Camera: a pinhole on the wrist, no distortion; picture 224 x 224 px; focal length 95.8 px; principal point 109.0 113.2 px. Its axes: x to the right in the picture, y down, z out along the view. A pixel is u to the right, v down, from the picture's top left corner.
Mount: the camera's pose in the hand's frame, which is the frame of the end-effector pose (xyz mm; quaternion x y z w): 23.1 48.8 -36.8 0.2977 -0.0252 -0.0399 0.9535
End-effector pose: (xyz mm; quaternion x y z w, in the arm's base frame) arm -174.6 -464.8 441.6 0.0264 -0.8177 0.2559 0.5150
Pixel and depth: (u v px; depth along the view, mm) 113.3 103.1 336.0
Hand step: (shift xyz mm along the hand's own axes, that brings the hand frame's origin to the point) 11.8 -171.7 219.4
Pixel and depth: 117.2 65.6 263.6
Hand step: 18.6 -209.7 105.7
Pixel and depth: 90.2 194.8 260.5
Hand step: -32.9 87.9 302.4
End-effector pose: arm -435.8 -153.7 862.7 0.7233 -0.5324 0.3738 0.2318
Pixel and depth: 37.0 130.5 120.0
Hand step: -74.0 6.9 71.9
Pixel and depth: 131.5 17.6 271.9
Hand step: 50.6 -333.2 33.5
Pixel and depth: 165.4 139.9 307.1
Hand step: 186.3 -71.2 268.6
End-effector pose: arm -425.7 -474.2 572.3 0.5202 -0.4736 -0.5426 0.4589
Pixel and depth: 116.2 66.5 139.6
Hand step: 19.4 -86.9 39.4
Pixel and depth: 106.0 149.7 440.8
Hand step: -12.0 -61.7 420.7
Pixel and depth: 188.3 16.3 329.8
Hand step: 250.8 -436.0 50.7
